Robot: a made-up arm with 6 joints. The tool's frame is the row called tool.
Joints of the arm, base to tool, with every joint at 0 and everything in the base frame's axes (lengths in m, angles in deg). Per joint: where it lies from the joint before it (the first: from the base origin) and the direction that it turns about. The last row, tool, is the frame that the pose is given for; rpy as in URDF.
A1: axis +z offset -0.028 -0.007 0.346
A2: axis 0 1 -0.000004 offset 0.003 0.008 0.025
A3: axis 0 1 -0.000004 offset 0.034 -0.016 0.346
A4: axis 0 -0.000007 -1 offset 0.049 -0.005 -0.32
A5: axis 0 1 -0.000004 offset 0 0.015 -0.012
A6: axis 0 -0.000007 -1 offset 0.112 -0.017 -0.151
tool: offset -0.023 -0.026 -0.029 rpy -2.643 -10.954 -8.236
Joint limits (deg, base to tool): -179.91..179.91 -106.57..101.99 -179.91..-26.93 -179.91..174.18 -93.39..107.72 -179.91..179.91
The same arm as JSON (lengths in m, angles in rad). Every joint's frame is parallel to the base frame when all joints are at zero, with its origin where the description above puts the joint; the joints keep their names.
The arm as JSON. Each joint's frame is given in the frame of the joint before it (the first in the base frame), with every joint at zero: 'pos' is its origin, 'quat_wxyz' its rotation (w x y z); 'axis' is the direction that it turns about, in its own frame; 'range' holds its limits. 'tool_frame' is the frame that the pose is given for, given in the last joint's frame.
{"length_unit": "m", "angle_unit": "rad", "joints": [{"joint": "A1", "pos": [-0.028, -0.007, 0.346], "quat_wxyz": [1.0, 0.0, 0.0, 0.0], "axis": [0.0, 0.0, 1.0], "range": [-3.14, 3.14]}, {"joint": "A2", "pos": [0.003, 0.008, 0.025], "quat_wxyz": [1.0, 0.0, 0.0, 0.0], "axis": [0.0, 1.0, 0.0], "range": [-1.86, 1.7801]}, {"joint": "A3", "pos": [0.034, -0.016, 0.346], "quat_wxyz": [1.0, 0.0, 0.0, 0.0], "axis": [0.0, 1.0, 0.0], "range": [-3.14, -0.47]}, {"joint": "A4", "pos": [0.049, -0.005, -0.32], "quat_wxyz": [1.0, 0.0, 0.0, 0.0], "axis": [0.0, 0.0, -1.0], "range": [-3.14, 3.04]}, {"joint": "A5", "pos": [0.0, 0.015, -0.012], "quat_wxyz": [1.0, 0.0, 0.0, 0.0], "axis": [0.0, 1.0, 0.0], "range": [-1.63, 1.8801]}, {"joint": "A6", "pos": [0.112, -0.017, -0.151], "quat_wxyz": [1.0, 0.0, 0.0, 0.0], "axis": [0.0, 0.0, -1.0], "range": [-3.14, 3.14]}], "tool_frame": {"pos": [-0.023, -0.026, -0.029], "quat_wxyz": [0.992443, -0.02975, -0.093526, -0.073659]}}
